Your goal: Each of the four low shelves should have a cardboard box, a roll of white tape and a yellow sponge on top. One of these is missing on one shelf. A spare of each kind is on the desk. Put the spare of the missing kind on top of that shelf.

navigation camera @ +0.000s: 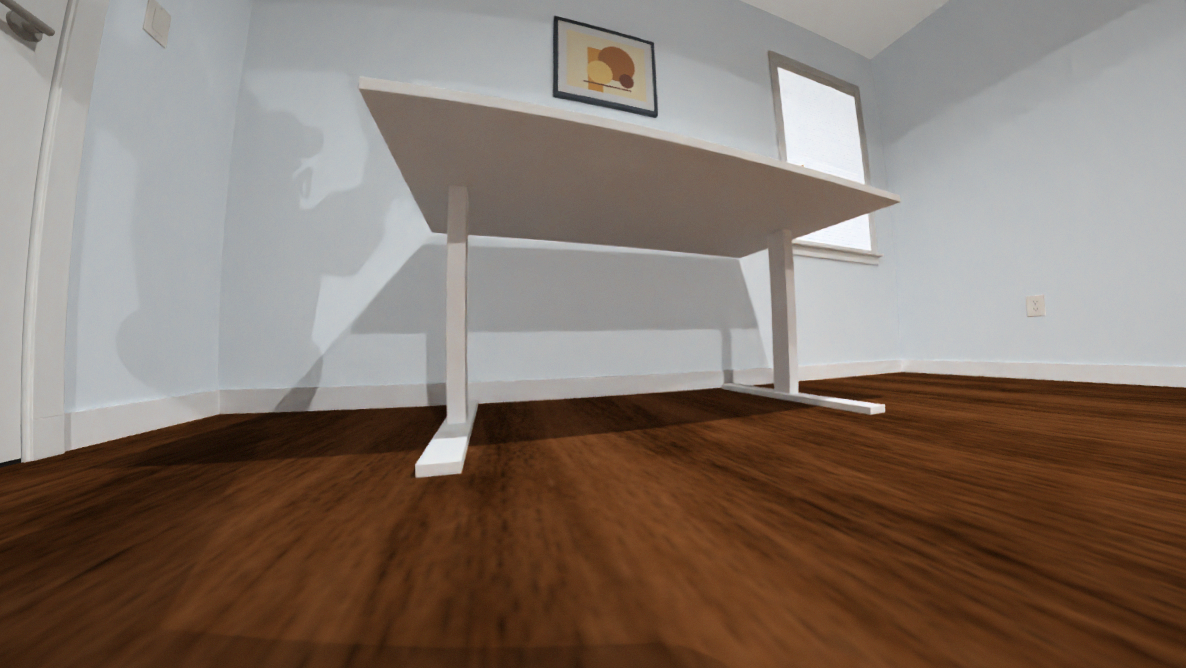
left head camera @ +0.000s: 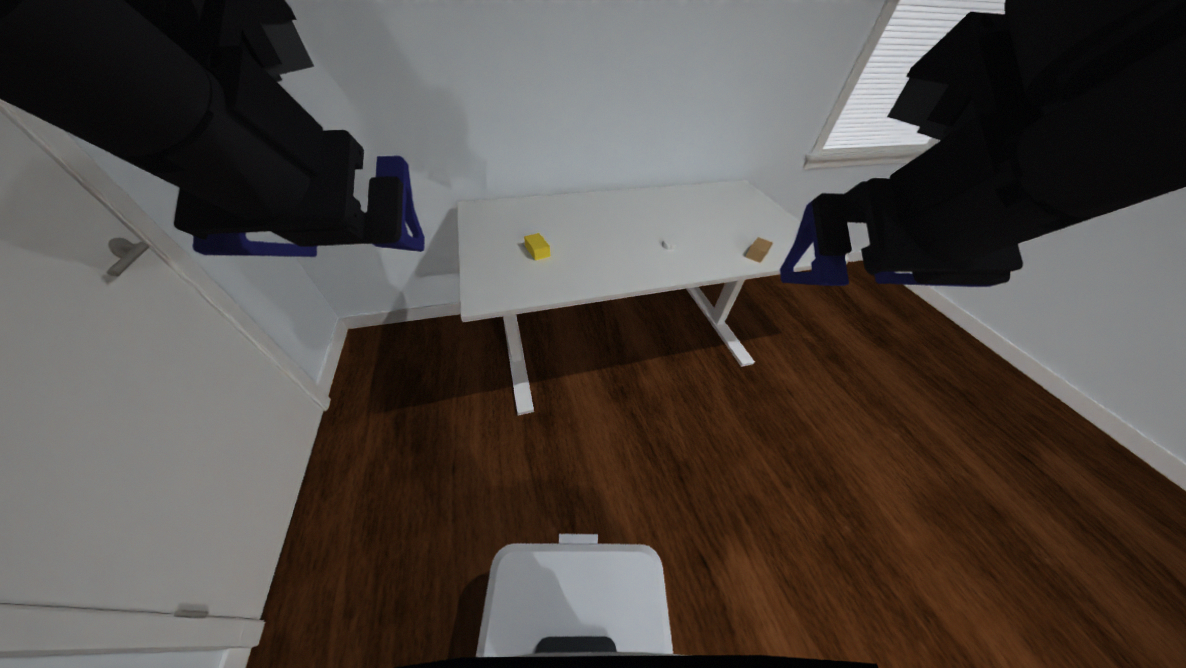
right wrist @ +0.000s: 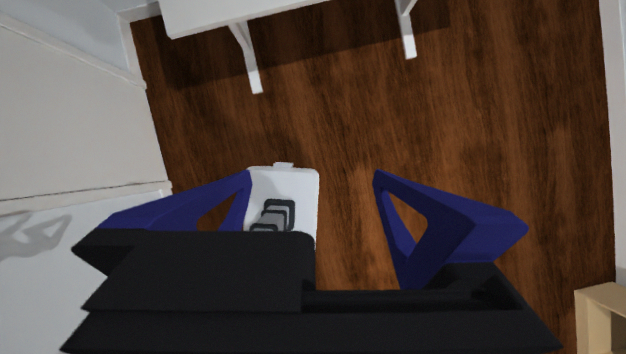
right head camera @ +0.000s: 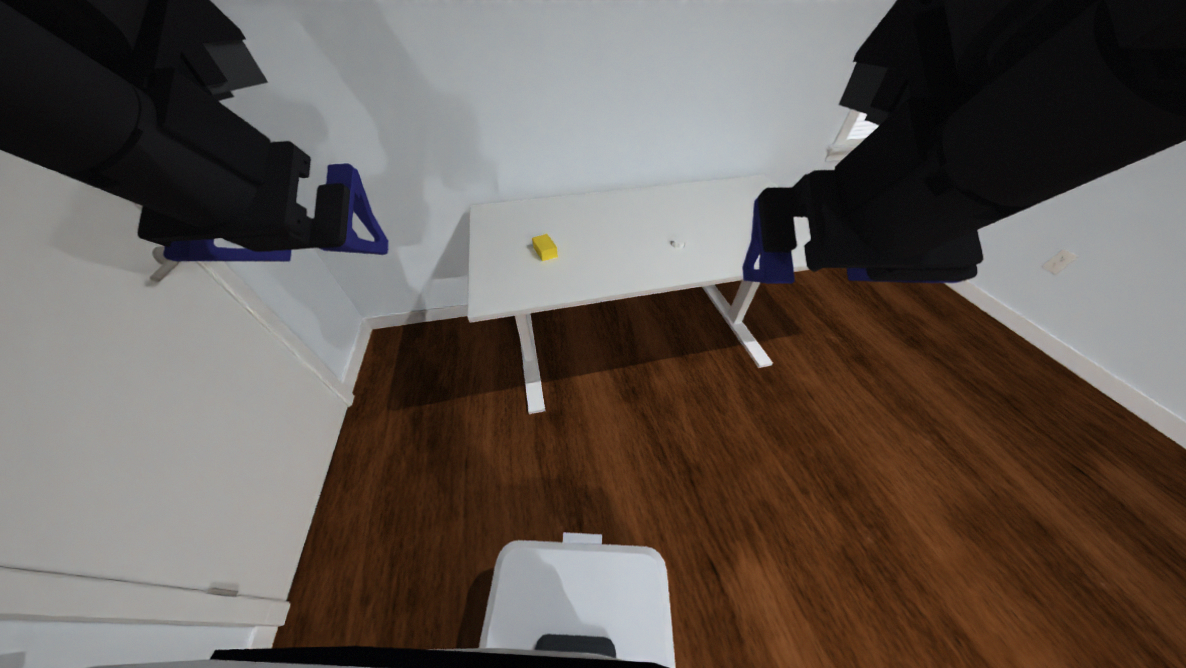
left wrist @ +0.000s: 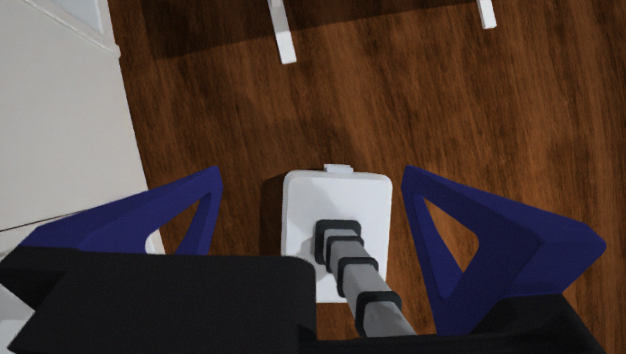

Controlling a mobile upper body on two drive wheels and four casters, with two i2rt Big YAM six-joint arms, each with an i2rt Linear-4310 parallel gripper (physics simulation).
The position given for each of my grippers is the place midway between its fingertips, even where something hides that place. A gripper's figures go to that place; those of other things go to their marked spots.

Labels:
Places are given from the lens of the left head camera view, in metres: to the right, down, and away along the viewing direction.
my left gripper point(left head camera: 369, 247): -0.20, -0.08, 0.31
my right gripper point(left head camera: 829, 276): 0.23, -0.06, 0.33
white desk point(left head camera: 604, 245): 0.05, -0.36, 1.35
white door point(left head camera: 162, 437): -1.12, 0.27, 0.88
window point(left head camera: 857, 131): 1.44, -1.10, 1.84
The marked spots on the white door and the window are 3.06 m apart.

